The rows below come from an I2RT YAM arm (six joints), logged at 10 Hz.
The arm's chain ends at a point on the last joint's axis. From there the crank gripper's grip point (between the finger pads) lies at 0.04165 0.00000 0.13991 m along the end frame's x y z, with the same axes.
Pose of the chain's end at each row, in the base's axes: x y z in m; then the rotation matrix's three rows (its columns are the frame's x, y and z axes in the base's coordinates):
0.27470 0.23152 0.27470; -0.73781 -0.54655 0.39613; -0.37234 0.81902 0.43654; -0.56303 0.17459 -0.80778
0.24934 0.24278 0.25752; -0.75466 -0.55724 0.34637; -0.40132 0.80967 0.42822; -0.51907 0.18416 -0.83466
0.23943 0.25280 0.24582; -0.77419 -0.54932 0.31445; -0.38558 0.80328 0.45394; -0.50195 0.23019 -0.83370
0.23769 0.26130 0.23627; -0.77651 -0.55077 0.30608; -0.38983 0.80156 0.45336; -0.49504 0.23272 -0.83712
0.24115 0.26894 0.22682; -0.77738 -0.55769 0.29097; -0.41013 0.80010 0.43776; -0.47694 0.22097 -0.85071
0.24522 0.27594 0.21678; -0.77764 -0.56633 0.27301; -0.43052 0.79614 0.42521; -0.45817 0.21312 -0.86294
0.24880 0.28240 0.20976; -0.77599 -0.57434 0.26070; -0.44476 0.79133 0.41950; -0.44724 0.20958 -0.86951
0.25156 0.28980 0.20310; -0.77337 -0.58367 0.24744; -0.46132 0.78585 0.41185; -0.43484 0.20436 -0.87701
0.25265 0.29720 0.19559; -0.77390 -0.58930 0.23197; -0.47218 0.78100 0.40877; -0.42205 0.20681 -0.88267
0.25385 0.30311 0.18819; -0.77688 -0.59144 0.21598; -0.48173 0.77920 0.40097; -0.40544 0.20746 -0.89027
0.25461 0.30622 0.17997; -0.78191 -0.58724 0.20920; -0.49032 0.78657 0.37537; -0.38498 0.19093 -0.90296
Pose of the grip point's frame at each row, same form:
0.29939 0.27709 0.13823; -0.73781 -0.54655 0.39613; -0.37234 0.81902 0.43654; -0.56303 0.17459 -0.80778
0.26637 0.28598 0.11912; -0.75466 -0.55724 0.34637; -0.40132 0.80967 0.42822; -0.51907 0.18416 -0.83466
0.25118 0.30025 0.10827; -0.77419 -0.54932 0.31445; -0.38558 0.80328 0.45394; -0.50195 0.23019 -0.83370
0.24817 0.30849 0.09853; -0.77651 -0.55077 0.30608; -0.38983 0.80156 0.45336; -0.49504 0.23272 -0.83712
0.24948 0.31311 0.08793; -0.77738 -0.55769 0.29097; -0.41013 0.80010 0.43776; -0.47694 0.22097 -0.85071
0.25103 0.31750 0.07696; -0.77764 -0.56633 0.27301; -0.43052 0.79614 0.42521; -0.45817 0.21312 -0.86294
0.25295 0.32257 0.06948; -0.77599 -0.57434 0.26070; -0.44476 0.79133 0.41950; -0.44724 0.20958 -0.86951
0.25397 0.32821 0.06229; -0.77337 -0.58367 0.24744; -0.46132 0.78585 0.41185; -0.43484 0.20436 -0.87701
0.25287 0.33472 0.05452; -0.77390 -0.58930 0.23197; -0.47218 0.78100 0.40877; -0.42205 0.20681 -0.88267
0.25171 0.33915 0.04675; -0.77688 -0.59144 0.21598; -0.48173 0.77920 0.40097; -0.40544 0.20746 -0.89027
0.25131 0.33832 0.03760; -0.78191 -0.58724 0.20920; -0.49032 0.78657 0.37537; -0.38498 0.19093 -0.90296

